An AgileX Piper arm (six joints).
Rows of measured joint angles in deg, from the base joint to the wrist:
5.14, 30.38, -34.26, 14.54, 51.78, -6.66
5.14, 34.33, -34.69, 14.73, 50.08, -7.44
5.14, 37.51, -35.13, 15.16, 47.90, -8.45
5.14, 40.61, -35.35, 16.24, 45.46, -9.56
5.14, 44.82, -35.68, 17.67, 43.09, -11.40
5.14, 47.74, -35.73, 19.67, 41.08, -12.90
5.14, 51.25, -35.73, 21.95, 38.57, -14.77
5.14, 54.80, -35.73, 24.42, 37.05, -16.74
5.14, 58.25, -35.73, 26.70, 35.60, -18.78
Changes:
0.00, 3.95, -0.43, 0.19, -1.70, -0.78
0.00, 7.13, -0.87, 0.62, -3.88, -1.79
0.00, 10.23, -1.09, 1.70, -6.32, -2.90
0.00, 14.44, -1.42, 3.13, -8.69, -4.74
0.00, 17.36, -1.47, 5.13, -10.70, -6.24
0.00, 20.87, -1.47, 7.41, -13.21, -8.11
0.00, 24.42, -1.47, 9.88, -14.73, -10.08
0.00, 27.87, -1.47, 12.16, -16.18, -12.12

